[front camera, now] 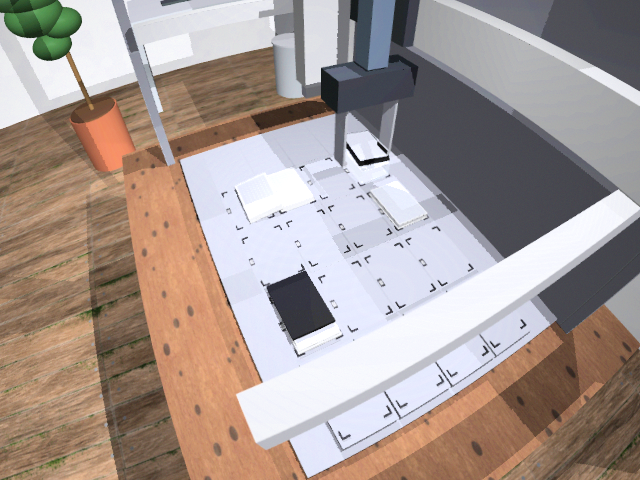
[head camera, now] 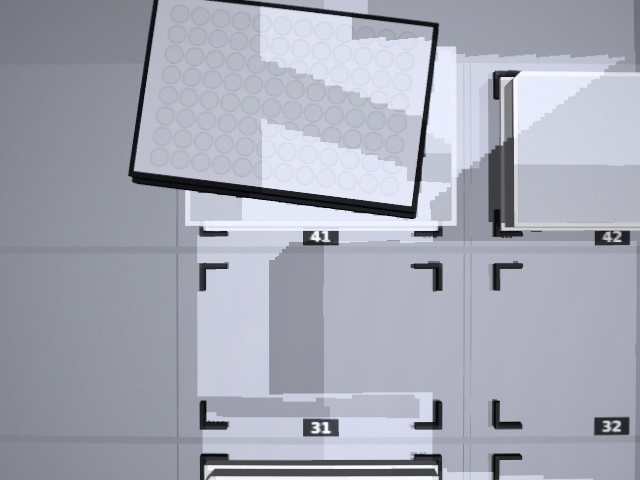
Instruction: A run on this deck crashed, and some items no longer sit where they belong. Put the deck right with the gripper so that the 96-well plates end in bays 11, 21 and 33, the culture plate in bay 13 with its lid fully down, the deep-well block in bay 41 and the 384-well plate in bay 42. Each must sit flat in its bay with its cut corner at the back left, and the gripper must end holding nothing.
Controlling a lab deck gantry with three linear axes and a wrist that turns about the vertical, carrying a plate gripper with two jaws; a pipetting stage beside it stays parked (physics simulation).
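A black-rimmed 96-well plate lies turned askew on top of a pale block at bay 41; the block's back is hidden. My gripper is open, its jaws around or just above the black-rimmed plate; it does not show in the head view. A pale, smooth-topped plate sits in bay 42, its cut corner at the back left. A white plate is at bay 21. Another white plate with wells overlaps it from bay 11. A black-topped item with a white base is at bay 13.
Black corner marks outline the bays; labels 31 and 32 show in front of those bays. A long white beam crosses the front of the deck view. A dark grey panel stands along the right side.
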